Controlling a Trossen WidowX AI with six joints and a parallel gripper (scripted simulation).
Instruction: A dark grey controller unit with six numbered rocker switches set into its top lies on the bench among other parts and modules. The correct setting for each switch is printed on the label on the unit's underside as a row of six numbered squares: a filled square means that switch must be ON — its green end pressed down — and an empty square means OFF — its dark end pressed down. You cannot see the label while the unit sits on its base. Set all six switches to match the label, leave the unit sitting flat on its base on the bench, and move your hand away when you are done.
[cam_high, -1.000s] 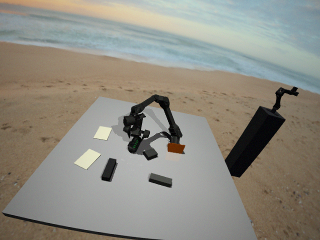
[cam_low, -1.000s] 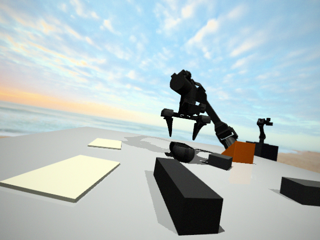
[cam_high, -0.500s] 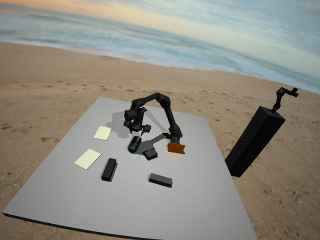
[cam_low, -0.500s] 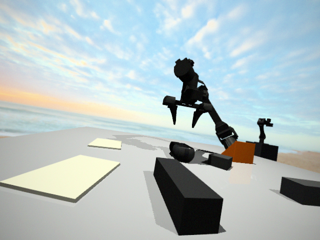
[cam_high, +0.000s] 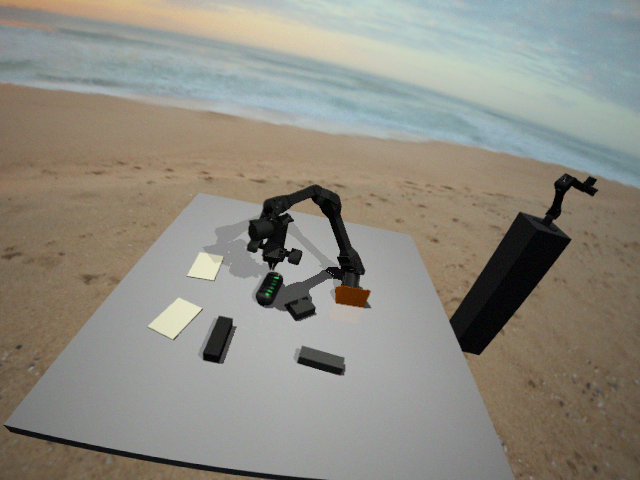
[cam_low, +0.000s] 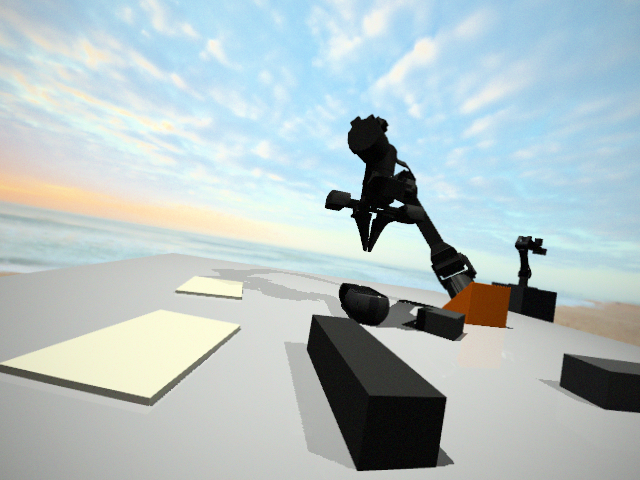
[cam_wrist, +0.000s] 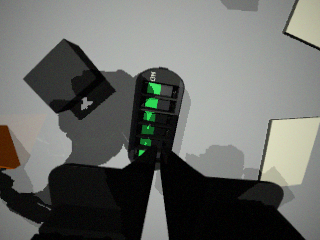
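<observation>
My gripper tip is 14 cm past the small dark block, 10 cm above it and 5 cm to the right of it. Also, from my gripper tip: long black block 27 cm to the left, 10 cm below, 8 cm ahead; then grey block 25 cm to the left, 24 cm behind, 10 cm below.
</observation>
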